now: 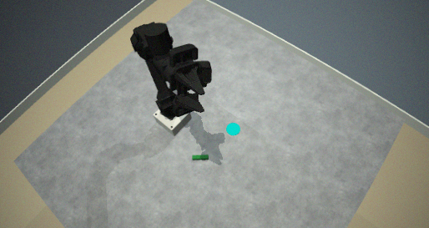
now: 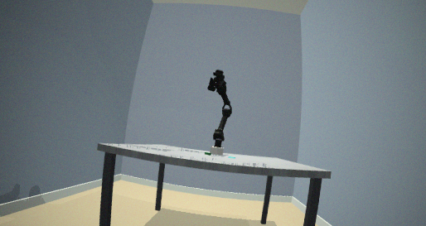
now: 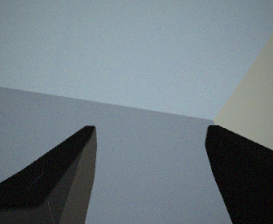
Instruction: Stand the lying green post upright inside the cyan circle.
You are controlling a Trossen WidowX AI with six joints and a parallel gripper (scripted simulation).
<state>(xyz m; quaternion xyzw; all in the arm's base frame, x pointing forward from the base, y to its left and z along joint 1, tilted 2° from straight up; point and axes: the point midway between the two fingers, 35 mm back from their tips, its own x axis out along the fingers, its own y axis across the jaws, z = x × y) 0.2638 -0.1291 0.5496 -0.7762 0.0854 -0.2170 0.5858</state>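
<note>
Now: gripper tip 110 mm past the green post, 40 mm to the right of it and 600 mm above it. The rest, counted from my gripper tip: cyan circle (60 mm behind, 230 mm to the left, 610 mm below).
</note>
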